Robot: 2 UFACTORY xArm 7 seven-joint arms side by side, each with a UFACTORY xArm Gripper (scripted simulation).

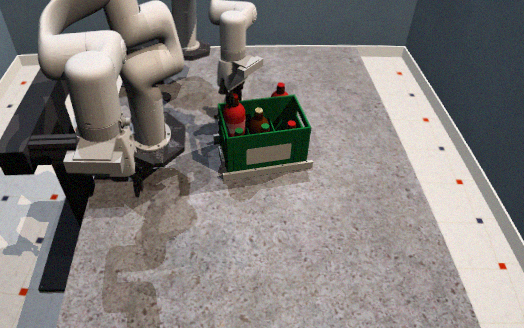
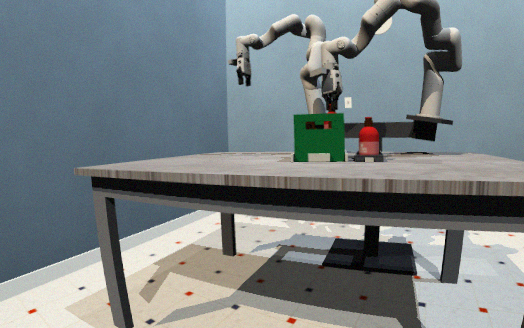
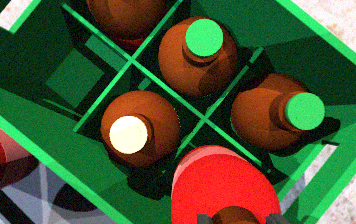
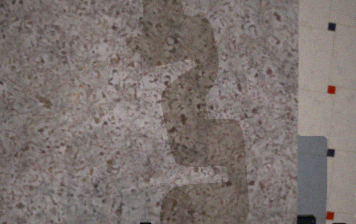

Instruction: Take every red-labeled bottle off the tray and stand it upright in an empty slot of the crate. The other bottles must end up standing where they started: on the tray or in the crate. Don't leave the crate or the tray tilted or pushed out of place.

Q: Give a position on a green crate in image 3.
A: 63,64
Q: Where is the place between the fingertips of my left gripper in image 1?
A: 233,101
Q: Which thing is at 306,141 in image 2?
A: A green crate.
